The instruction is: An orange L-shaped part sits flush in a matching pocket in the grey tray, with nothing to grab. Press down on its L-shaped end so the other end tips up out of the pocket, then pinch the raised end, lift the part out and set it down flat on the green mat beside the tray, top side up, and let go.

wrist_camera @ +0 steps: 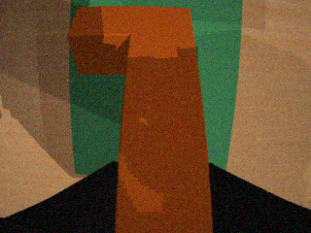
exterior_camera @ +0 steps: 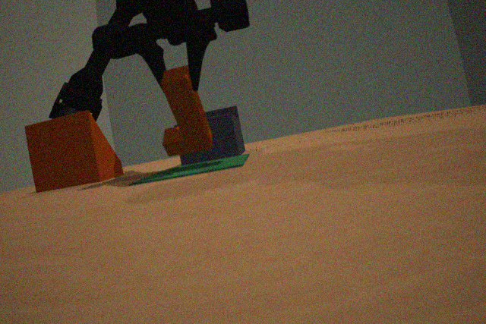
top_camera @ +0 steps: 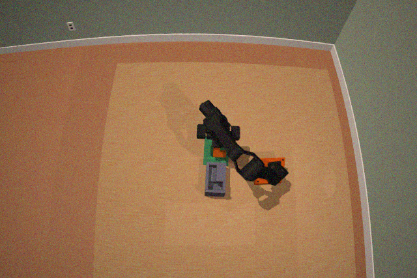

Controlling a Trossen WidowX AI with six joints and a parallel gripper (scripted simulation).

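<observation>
Right now my gripper tip is 100 mm above the green mat and 20 mm to the right of it. Also, from my gripper tip: orange L-shaped part: 30 mm to the left, 30 mm below, 10 mm behind.
</observation>
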